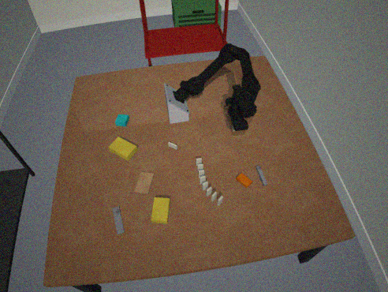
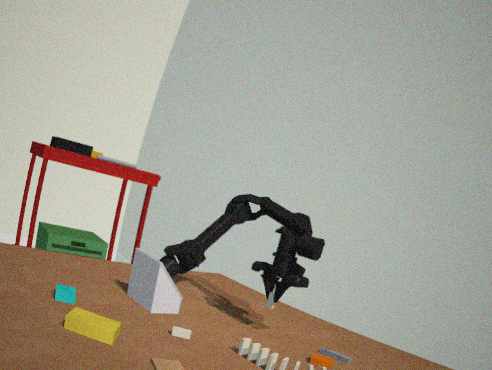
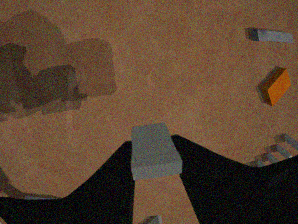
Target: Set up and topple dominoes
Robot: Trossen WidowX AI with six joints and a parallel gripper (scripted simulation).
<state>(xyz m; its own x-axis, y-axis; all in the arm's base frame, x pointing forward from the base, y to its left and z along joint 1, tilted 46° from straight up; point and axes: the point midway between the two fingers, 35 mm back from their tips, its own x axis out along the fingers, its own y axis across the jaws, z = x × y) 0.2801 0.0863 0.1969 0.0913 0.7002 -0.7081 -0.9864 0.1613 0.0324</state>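
My gripper tip is now 54 cm to the left of the yellow block, 10 cm past it and 10 cm above it. Round my gripper tip: teal block: 52 cm to the right, 30 cm behind, 10 cm below; tan block: 47 cm to the right, 11 cm below, 11 cm ahead; orange block: 24 cm ahead, 10 cm below, 3 cm to the right.
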